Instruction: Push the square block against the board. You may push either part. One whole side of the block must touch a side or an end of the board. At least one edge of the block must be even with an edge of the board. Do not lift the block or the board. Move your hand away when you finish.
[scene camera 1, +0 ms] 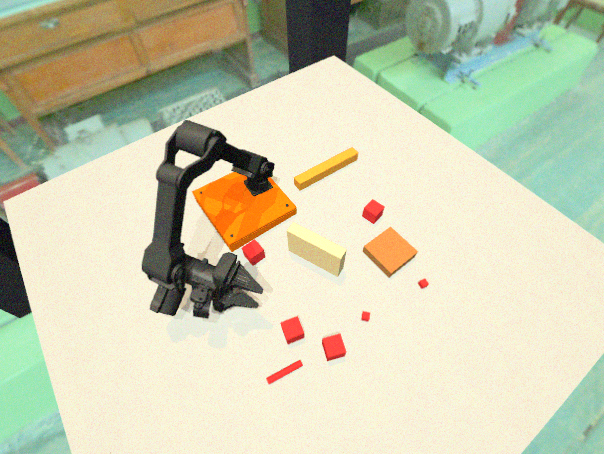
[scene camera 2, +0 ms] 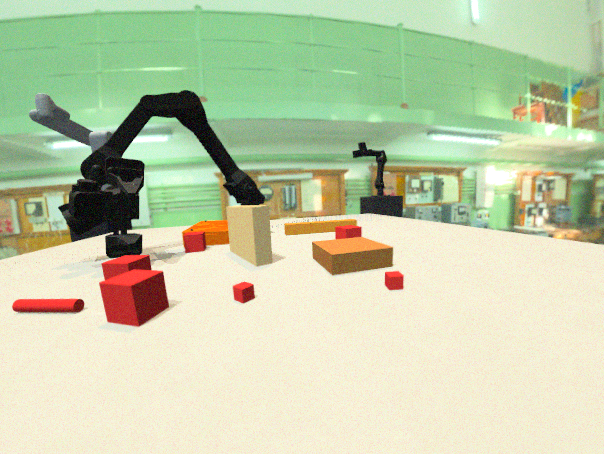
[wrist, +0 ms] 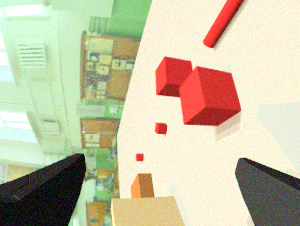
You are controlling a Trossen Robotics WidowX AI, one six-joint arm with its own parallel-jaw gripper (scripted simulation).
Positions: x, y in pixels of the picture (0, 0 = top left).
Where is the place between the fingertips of my gripper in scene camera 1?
260, 299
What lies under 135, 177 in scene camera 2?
My gripper.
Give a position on a red cube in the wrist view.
208, 97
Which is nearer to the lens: the tan board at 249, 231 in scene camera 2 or the red cube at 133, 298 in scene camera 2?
The red cube.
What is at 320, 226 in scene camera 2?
A long orange board.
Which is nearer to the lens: the orange-brown square block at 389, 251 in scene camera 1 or the long orange board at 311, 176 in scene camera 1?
The orange-brown square block.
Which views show the long orange board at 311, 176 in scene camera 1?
Scene camera 1 and scene camera 2 only.
